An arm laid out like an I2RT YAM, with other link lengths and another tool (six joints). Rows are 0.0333 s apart.
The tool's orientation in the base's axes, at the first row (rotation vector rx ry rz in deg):
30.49 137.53 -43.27
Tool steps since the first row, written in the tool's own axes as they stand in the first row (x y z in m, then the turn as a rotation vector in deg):
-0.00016 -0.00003 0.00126 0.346 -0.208 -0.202
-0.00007 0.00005 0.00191 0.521 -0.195 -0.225
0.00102 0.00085 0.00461 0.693 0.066 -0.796
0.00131 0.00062 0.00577 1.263 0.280 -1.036
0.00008 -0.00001 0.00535 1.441 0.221 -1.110
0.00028 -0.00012 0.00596 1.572 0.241 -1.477
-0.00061 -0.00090 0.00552 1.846 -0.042 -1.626
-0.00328 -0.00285 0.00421 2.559 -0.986 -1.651
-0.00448 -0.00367 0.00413 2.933 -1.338 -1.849
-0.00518 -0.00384 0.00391 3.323 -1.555 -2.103
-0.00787 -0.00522 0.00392 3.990 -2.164 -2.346
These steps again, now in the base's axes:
0.00060 -0.00083 -0.00075 -0.450 0.034 0.007
0.00083 -0.00115 -0.00128 -0.586 0.093 -0.090
0.00146 -0.00199 -0.00411 -0.807 0.678 0.092
0.00158 -0.00283 -0.00499 -1.226 1.101 -0.179
0.00203 -0.00329 -0.00370 -1.421 1.137 -0.215
0.00206 -0.00371 -0.00420 -1.654 1.404 -0.053
0.00216 -0.00421 -0.00304 -2.067 1.335 -0.008
0.00269 -0.00541 0.00026 -3.106 0.771 -0.058
0.00315 -0.00623 0.00138 -3.650 0.699 -0.015
0.00351 -0.00636 0.00202 -4.159 0.767 0.004
0.00486 -0.00795 0.00422 -5.076 0.584 -0.001

